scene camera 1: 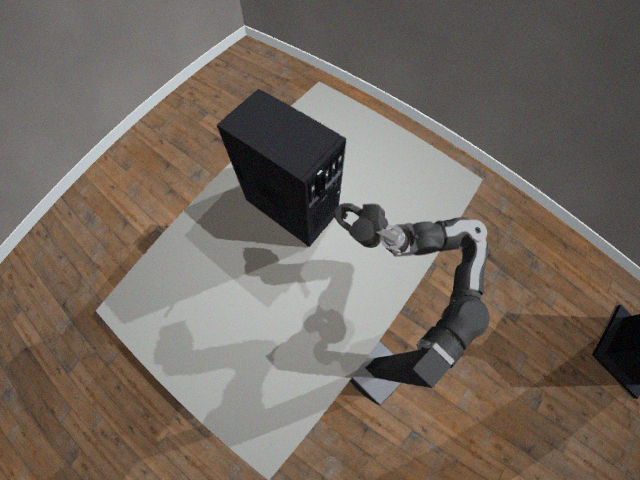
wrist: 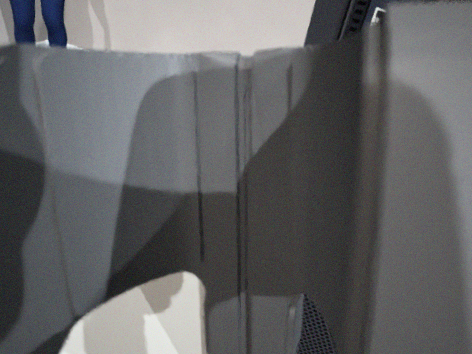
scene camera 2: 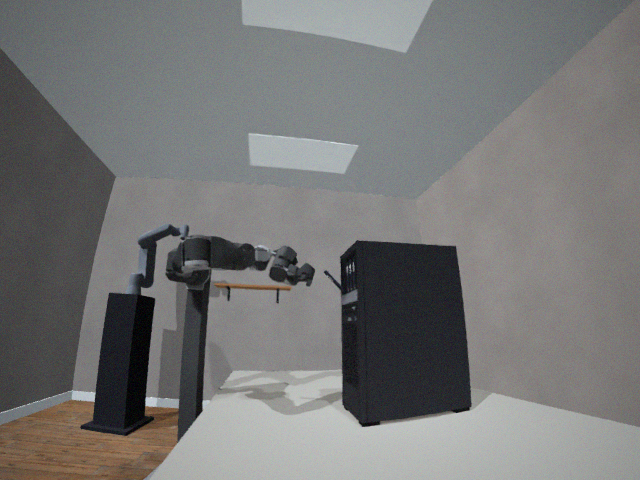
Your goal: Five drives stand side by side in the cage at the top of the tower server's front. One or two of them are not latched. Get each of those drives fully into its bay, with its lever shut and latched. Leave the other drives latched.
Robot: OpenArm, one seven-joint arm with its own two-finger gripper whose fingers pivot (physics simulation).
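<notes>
The black tower server [scene camera 1: 281, 136] [scene camera 2: 413, 330] stands upright on the pale table. Its drive cage [scene camera 1: 326, 174] [scene camera 2: 350, 271] is at the top of the front. One drive's lever [scene camera 2: 332, 279] sticks out, tilted up and away from the front. The second drive from the left [scene camera 1: 320, 179] stands proud of the others. My gripper [scene camera 1: 339, 212] [scene camera 2: 309, 282] [wrist: 265, 212] is shut with nothing seen between its fingers. It is in front of the tower, apart from the lever in scene camera 2. The fingers fill most of the wrist view and hide the drives there; lever latching is too small to tell.
The pale table top [scene camera 1: 413, 155] [scene camera 2: 289, 449] lies under the tower. A second, grey arm [scene camera 2: 148, 258] on a black pedestal [scene camera 2: 124, 356] and a wooden wall shelf [scene camera 2: 253, 286] stand behind my arm. A person's blue legs [wrist: 24, 21] show in the wrist view.
</notes>
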